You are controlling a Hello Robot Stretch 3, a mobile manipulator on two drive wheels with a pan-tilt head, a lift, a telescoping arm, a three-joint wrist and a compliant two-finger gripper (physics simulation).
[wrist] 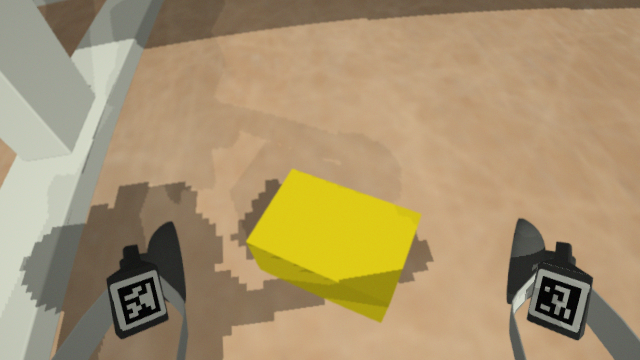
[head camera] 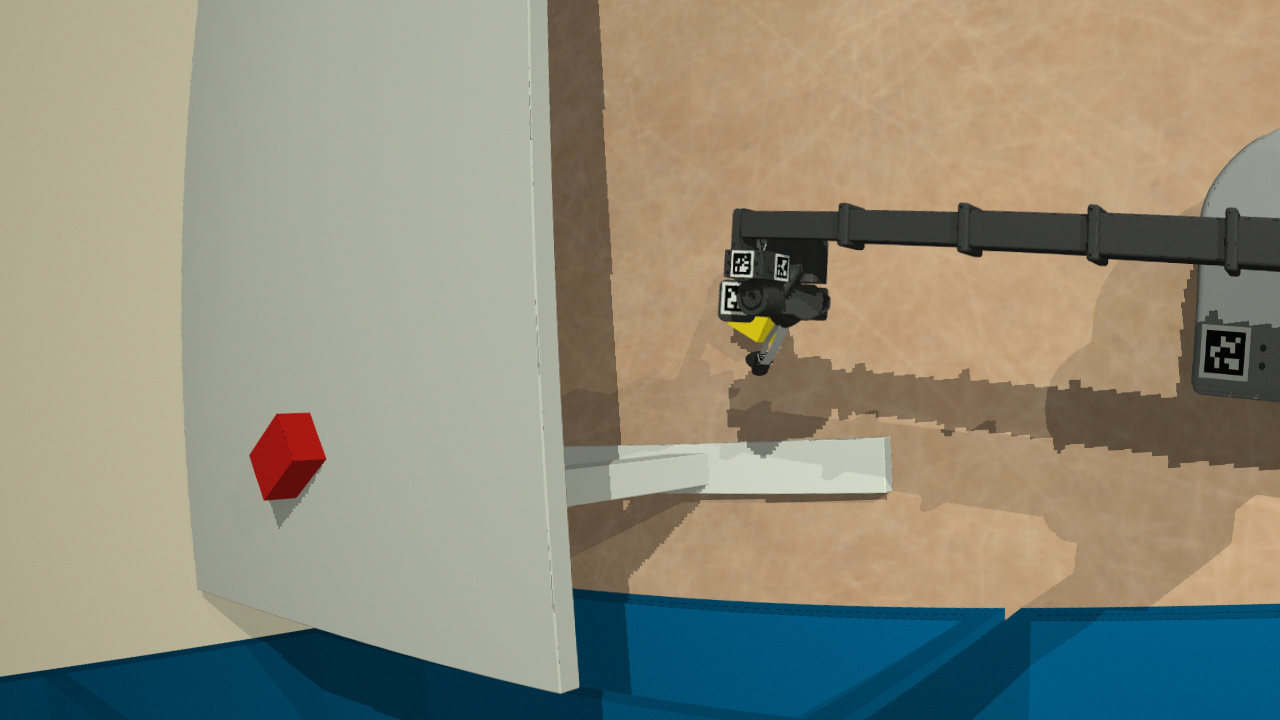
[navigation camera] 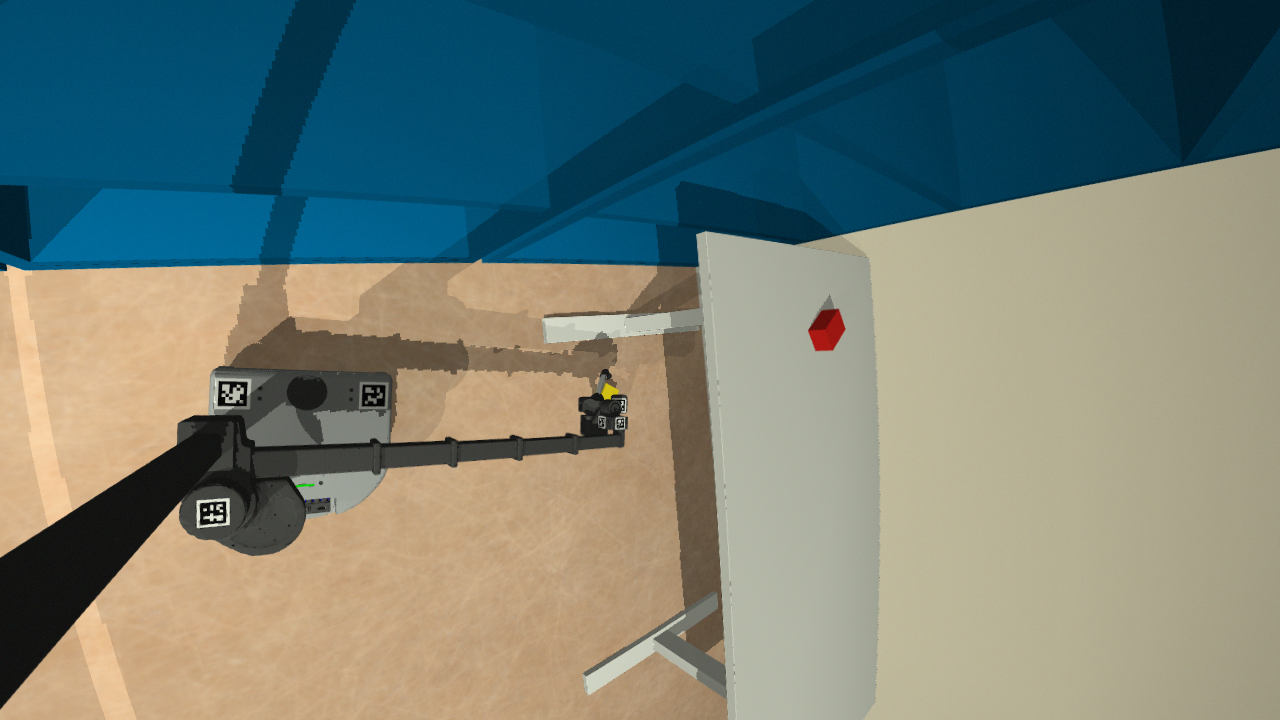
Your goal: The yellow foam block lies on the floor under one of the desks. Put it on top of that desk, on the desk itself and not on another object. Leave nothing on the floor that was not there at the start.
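Frame: origin at the robot's base, x back, y down, z right, level; millimetres.
Seen in the pictures: gripper, fingertip midpoint: (wrist: 343,252); robot's base, origin of the base link: (navigation camera: 306,390).
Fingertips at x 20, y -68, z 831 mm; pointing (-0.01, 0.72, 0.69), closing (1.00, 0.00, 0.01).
Note:
Pixels of each thing's middle, then the offset from my fingertips to it. Level surfaces: height alone.
- yellow foam block, body centre: (wrist: 335,244) (head camera: 761,307) (navigation camera: 604,398) dz +26, dx -4, dy +46 mm
- light grey desk, its level: dy -651 mm
- red block, body centre: (head camera: 286,457) (navigation camera: 827,329) dz +167, dx -208, dy -674 mm
The yellow foam block (head camera: 751,328) (navigation camera: 610,391) (wrist: 335,235) lies on the floor in front of the desk's front edge, turned at an angle. In the head view the wrist hides part of it. My gripper (wrist: 343,252) is wide open above the floor, and in the wrist view the block shows between its two fingers, with a gap on each side. The block seems a little below the fingertips. The light grey desk (head camera: 384,268) (navigation camera: 796,492) stands to the left in the head view and to the right in the navigation view.
A red block (head camera: 288,456) (navigation camera: 826,330) lies on the desk top. A pale desk foot (head camera: 796,465) (navigation camera: 586,328) (wrist: 30,215) stretches along the floor beside the gripper. A blue translucent panel (head camera: 805,644) (navigation camera: 358,228) stands beyond that foot. A beige wall (head camera: 89,313) (navigation camera: 1074,447) is behind the desk.

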